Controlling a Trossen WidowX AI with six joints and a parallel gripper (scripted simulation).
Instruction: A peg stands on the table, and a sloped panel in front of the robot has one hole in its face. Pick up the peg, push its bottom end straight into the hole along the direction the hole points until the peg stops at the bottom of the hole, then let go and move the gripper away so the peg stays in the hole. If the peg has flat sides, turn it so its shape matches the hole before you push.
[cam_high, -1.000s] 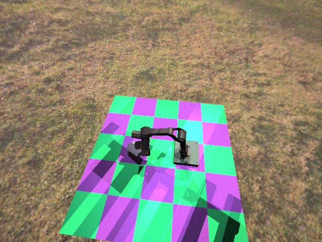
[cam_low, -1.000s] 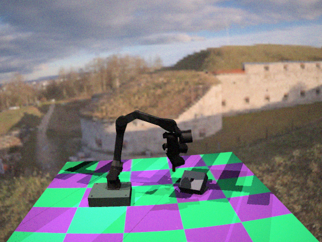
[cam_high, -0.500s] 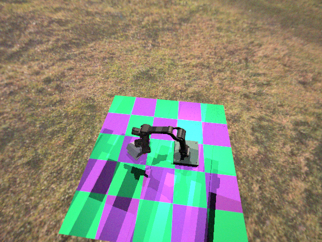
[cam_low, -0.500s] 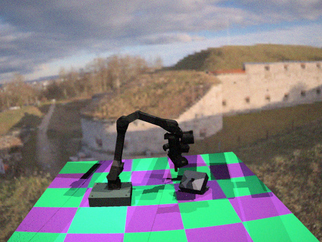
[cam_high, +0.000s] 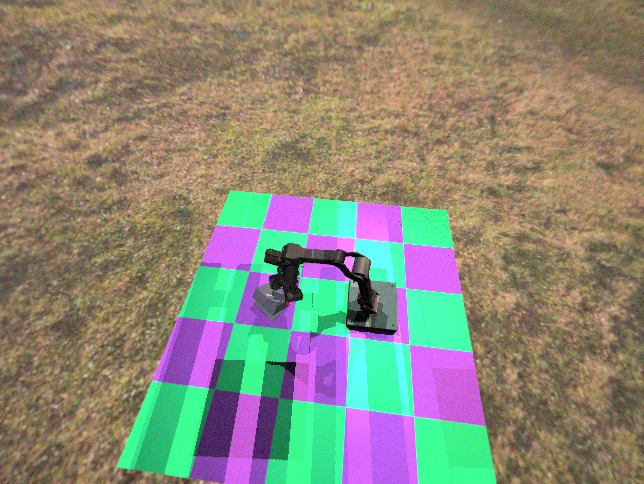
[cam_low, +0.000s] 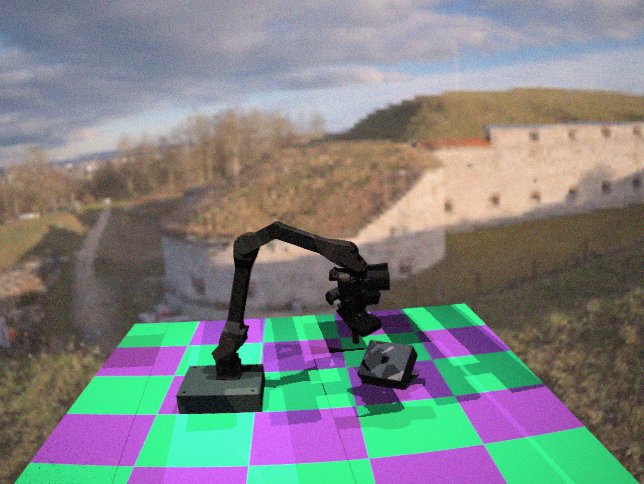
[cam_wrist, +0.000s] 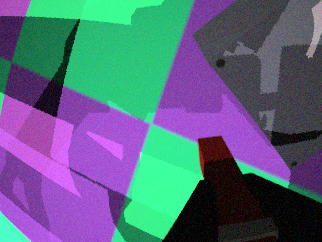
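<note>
The grey sloped panel is 9 cm below my gripper tip, 8 cm ahead of it and 2 cm to the right of it. From my gripper tip the other things lie so: red peg: 1 cm to the right, 1 cm above.
</note>
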